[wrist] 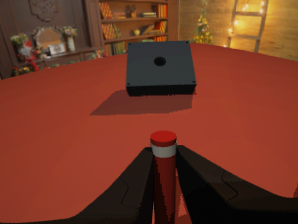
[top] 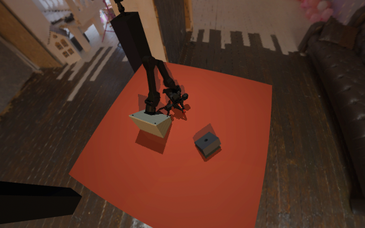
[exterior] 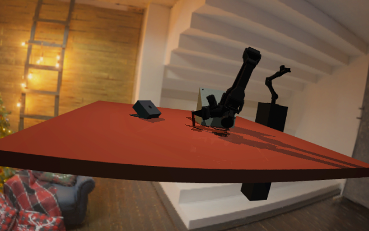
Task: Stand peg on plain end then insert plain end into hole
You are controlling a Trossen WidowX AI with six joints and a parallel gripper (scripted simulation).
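The red peg is 1 cm below my gripper tip. Round my gripper tip: dark sloped panel: 22 cm ahead, 17 cm to the right, 3 cm below.
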